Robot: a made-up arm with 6 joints.
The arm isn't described. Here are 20 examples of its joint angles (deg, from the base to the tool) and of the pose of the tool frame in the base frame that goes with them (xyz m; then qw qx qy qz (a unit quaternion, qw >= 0)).
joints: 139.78 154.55 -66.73 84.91 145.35 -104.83
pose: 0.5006 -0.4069 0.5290 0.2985 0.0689 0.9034 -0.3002
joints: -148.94 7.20 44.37 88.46 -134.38 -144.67
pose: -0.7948 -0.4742 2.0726 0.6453 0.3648 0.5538 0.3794
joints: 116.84 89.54 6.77 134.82 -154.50 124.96
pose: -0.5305 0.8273 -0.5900 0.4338 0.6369 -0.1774 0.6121
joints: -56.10 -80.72 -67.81 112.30 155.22 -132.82
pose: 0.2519 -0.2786 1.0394 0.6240 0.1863 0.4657 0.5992
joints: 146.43 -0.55 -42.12 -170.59 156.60 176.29
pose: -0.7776 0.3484 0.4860 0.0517 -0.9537 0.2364 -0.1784
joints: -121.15 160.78 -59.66 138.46 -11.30 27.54
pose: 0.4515 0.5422 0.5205 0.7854 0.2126 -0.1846 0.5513
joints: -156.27 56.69 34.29 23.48 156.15 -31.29
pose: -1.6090 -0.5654 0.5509 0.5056 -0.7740 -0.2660 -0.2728
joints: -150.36 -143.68 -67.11 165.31 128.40 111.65
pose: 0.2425 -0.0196 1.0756 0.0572 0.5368 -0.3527 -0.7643
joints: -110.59 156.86 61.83 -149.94 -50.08 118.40
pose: 0.0739 -0.1519 -1.2810 0.4784 0.5870 -0.0681 -0.6496
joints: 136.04 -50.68 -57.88 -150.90 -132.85 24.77
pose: -0.4953 0.3058 0.7873 0.7600 -0.1121 -0.4005 -0.4994
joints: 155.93 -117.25 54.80 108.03 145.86 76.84
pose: 1.6371 -0.7793 0.2264 0.0770 -0.0074 -0.2813 -0.9565
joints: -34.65 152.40 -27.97 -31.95 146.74 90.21
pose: -0.7375 0.3637 -0.0313 0.4839 -0.7253 0.4897 -0.0022
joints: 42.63 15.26 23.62 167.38 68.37 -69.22
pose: 0.8847 1.0022 1.4412 0.3587 -0.6966 -0.0290 0.6207
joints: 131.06 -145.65 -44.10 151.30 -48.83 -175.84
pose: 0.3734 -0.6178 1.0472 0.0367 0.9438 -0.1955 0.2641
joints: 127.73 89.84 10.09 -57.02 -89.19 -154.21
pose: -0.4416 0.6967 -0.6184 0.5616 -0.1265 0.2723 -0.7710
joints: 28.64 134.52 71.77 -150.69 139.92 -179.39
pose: 0.8089 0.5824 -1.0353 0.1475 0.4255 -0.8713 0.1953
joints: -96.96 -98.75 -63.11 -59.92 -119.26 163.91
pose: -0.1049 -0.2738 0.9969 0.6104 -0.7146 0.2010 0.2762
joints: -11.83 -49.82 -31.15 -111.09 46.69 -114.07
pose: 0.5734 -0.0680 1.2528 0.3947 -0.7960 0.4180 -0.1894
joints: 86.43 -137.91 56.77 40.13 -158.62 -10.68
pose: 0.0094 -1.5876 -0.3887 0.6200 0.5086 0.0781 0.5923
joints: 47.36 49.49 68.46 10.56 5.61 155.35
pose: 1.2131 1.1119 1.4114 0.1925 -0.8744 -0.4214 -0.1442
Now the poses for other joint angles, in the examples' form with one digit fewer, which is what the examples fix.
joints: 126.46 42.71 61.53 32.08 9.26 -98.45
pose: -0.833 1.330 1.518 0.224 0.389 0.393 0.803
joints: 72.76 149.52 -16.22 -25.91 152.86 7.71
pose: -0.104 -0.765 -0.320 0.809 -0.289 -0.071 0.507
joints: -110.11 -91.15 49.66 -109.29 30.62 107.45
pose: 0.574 1.432 1.354 0.173 -0.584 -0.702 -0.369
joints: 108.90 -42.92 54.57 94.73 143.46 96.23
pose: 0.245 -0.751 2.198 0.229 -0.377 0.511 0.738
